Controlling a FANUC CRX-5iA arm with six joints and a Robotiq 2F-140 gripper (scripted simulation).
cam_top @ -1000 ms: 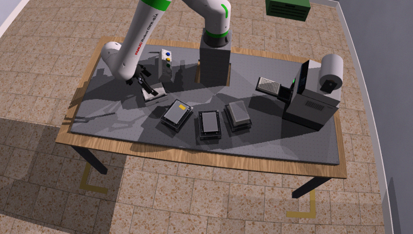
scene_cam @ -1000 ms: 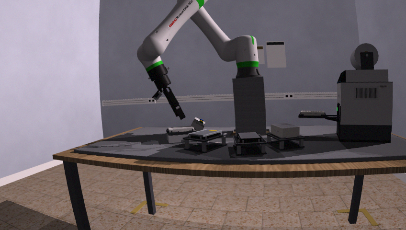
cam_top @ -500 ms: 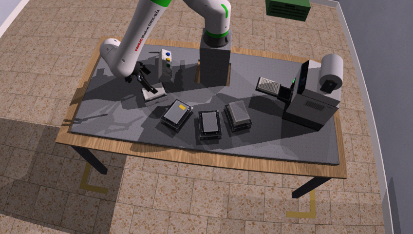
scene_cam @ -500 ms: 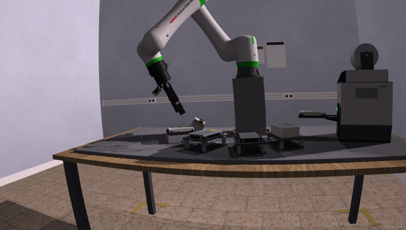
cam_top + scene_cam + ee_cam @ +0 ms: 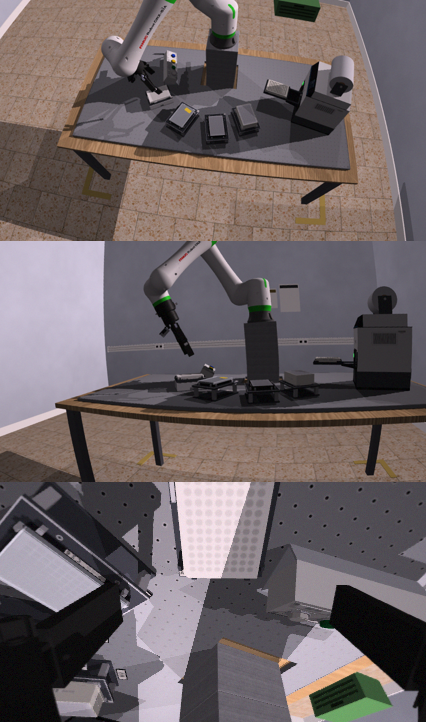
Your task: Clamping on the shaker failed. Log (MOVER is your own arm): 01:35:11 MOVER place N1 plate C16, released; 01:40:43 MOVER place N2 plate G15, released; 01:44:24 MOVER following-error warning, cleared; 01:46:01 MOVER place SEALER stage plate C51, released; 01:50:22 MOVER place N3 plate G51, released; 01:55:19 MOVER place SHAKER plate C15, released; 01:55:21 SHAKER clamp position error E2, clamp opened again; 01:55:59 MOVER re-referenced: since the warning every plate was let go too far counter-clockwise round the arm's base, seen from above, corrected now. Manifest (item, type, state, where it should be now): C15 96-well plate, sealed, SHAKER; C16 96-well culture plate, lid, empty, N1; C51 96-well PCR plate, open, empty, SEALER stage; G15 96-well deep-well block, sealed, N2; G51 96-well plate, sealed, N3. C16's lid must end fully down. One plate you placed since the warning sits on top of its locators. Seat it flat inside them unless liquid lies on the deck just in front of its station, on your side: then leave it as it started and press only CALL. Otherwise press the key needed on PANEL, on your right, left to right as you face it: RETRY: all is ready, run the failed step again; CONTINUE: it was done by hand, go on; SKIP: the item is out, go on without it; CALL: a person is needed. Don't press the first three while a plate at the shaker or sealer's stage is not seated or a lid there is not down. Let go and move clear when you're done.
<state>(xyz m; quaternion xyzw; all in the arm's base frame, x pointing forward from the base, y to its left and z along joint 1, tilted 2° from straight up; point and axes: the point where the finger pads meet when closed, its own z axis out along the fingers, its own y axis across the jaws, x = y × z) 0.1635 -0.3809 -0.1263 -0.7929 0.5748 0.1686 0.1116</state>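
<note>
Right now the white retry key is 14 cm behind my hand, 11 cm below it and 9 cm to the left of it. Also, from my hand: yellow skip key: 24 cm behind, 11 cm below, 9 cm to the left; green continue key: 19 cm behind, 11 cm below, 9 cm to the left; blue call key: 29 cm behind, 11 cm below, 9 cm to the left.
</note>
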